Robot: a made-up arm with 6 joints. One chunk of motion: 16 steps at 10 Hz.
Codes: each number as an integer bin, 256 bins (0 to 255) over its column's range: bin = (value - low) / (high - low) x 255, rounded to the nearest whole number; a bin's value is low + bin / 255 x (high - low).
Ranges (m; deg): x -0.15..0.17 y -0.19..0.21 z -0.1..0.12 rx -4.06..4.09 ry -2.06..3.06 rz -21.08..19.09
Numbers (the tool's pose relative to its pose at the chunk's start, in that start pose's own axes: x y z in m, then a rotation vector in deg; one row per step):
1: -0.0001 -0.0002 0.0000 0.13 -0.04 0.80
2: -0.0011 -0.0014 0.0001 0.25 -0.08 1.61
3: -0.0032 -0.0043 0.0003 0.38 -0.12 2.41
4: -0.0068 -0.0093 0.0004 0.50 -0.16 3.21
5: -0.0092 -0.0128 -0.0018 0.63 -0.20 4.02
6: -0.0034 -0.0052 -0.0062 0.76 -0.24 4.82
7: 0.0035 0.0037 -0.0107 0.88 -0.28 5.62
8: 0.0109 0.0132 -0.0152 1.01 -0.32 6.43
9: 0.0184 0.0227 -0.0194 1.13 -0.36 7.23
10: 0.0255 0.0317 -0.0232 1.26 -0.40 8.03
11: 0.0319 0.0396 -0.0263 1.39 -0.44 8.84
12: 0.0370 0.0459 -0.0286 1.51 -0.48 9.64
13: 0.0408 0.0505 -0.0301 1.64 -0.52 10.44
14: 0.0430 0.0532 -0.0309 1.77 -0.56 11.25
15: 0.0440 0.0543 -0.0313 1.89 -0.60 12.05
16: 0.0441 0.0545 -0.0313 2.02 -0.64 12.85
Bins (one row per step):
1: 119 121 116 131 101 139
2: 119 120 116 135 99 144
3: 117 118 116 139 97 149
4: 114 115 116 143 95 154
5: 112 113 114 147 93 159
6: 117 118 109 151 91 164
7: 122 123 104 155 89 169
8: 128 130 98 159 87 175
9: 134 136 93 162 85 180
10: 140 141 89 166 83 185
11: 145 146 85 171 81 190
12: 149 150 83 174 79 195
13: 152 153 81 178 77 200
14: 154 155 80 182 75 205
15: 155 156 80 186 73 210
16: 155 156 80 190 71 215

